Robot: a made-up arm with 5 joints.
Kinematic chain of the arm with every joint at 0, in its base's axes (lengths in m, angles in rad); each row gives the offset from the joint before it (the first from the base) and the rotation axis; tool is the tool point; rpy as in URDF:
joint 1: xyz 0.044 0 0.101 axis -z
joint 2: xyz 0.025 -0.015 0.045 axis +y
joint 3: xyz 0.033 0 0.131 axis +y
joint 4: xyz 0.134 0 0.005 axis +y
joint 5: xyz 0.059 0.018 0 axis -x
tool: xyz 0 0 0 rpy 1.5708 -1.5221 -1.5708
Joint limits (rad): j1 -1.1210..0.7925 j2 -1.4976..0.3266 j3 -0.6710..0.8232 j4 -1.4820..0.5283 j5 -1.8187..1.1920
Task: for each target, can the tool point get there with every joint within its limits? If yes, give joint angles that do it. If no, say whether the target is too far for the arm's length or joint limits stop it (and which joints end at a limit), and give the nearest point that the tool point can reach.
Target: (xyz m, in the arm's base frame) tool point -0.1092 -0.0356 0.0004
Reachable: no: joint limits stop it (at a limit: joint 2, joint 3, joint 4) | nearest point -0.1842 -0.0530 0.2677 | short by 0.278 m
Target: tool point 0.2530 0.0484 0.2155
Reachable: yes | joints -0.2134 -0.1606 0.6775 -0.4617 0.3017
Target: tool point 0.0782 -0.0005 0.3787
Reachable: yes | joints 0.1032 -1.0798 0.4502 -0.8784 0.3200
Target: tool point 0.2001 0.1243 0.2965
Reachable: yes | joints -0.6573 -0.2750 0.4737 -0.8759 0.8508
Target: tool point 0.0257 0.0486 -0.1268
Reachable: no: joint limits stop it (at a limit: joint 1, joint 2, joint 3, joint 4) | nearest point 0.1071 0.1375 0.0806 | short by 0.240 m
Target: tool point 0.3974 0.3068 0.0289
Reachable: no: too far | nearest point 0.2419 0.1718 0.1573 | short by 0.243 m
